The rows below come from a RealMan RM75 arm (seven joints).
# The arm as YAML. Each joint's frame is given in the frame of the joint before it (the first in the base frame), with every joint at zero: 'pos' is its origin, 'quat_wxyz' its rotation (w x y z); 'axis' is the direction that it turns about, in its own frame. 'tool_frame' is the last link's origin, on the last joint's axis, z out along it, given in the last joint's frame.
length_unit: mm
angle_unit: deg
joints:
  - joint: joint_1
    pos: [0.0, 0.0, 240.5]
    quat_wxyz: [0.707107, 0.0, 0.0, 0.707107]
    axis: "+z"
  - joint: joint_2
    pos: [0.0, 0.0, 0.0]
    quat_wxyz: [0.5, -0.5, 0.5, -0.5]
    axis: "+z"
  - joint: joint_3
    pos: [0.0, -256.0, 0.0]
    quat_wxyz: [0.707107, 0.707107, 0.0, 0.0]
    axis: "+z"
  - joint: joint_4
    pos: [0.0, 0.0, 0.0]
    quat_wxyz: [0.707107, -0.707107, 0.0, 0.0]
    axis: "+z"
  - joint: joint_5
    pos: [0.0, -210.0, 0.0]
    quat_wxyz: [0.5, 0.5, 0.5, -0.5]
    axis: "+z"
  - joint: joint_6
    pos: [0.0, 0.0, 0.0]
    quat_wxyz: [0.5, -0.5, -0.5, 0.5]
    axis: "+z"
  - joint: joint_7
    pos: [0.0, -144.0, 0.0]
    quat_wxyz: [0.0, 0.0, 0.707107, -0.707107]
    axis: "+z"
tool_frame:
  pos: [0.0, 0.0, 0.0]
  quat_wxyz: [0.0, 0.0, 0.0, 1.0]
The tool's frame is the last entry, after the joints.
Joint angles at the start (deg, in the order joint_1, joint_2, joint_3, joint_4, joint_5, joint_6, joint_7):
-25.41, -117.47, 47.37, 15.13, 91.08, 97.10, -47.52
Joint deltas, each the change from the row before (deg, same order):
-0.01, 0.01, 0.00, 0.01, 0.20, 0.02, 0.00
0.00, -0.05, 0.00, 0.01, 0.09, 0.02, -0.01
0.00, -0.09, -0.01, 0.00, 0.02, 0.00, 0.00
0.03, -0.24, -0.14, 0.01, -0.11, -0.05, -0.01
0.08, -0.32, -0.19, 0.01, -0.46, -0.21, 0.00
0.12, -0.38, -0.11, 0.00, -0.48, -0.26, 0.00
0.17, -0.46, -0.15, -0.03, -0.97, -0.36, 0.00
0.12, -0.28, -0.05, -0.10, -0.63, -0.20, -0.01
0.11, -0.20, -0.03, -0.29, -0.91, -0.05, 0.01
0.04, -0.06, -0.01, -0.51, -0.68, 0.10, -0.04
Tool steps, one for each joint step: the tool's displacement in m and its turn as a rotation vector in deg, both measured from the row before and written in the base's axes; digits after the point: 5 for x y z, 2 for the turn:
-0.00008, -0.00028, -0.00024, -0.15, 0.12, -0.09
0.00020, -0.00026, -0.00042, -0.10, -0.01, -0.04
0.00037, -0.00020, -0.00058, -0.05, -0.07, 0.00
0.00081, -0.00011, -0.00105, 0.10, -0.30, 0.16
0.00083, 0.00042, -0.00099, 0.42, -0.48, 0.44
0.00084, 0.00007, -0.00154, 0.35, -0.48, 0.50
0.00099, 0.00064, -0.00124, 0.72, -0.79, 0.81
0.00051, 0.00009, -0.00093, 0.37, -0.55, 0.55
0.00045, 0.00007, -0.00028, 0.47, -0.80, 0.63
0.00015, -0.00047, -0.00025, 0.15, -0.76, 0.54

